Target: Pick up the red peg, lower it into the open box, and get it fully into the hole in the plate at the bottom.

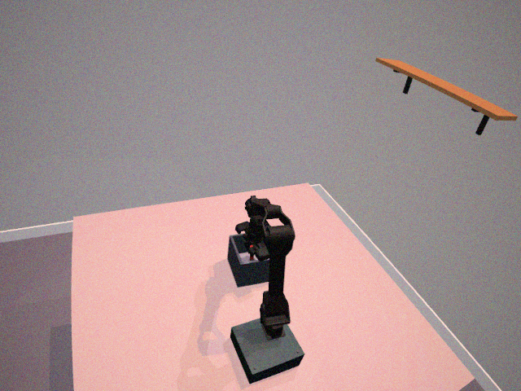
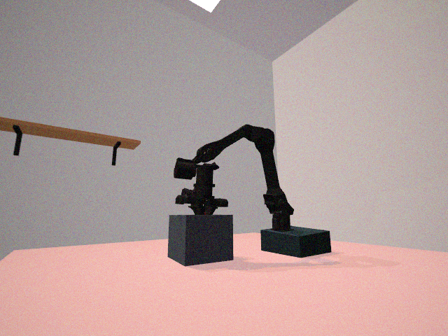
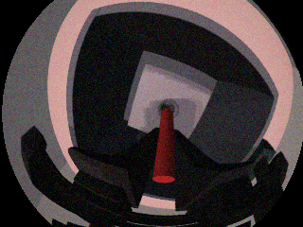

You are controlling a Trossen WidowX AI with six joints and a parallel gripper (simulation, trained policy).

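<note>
Right now the red peg is 10 mm above my gripper tip. Also, from my gripper tip: pale plate: 50 mm below, 10 mm to the right.
</note>
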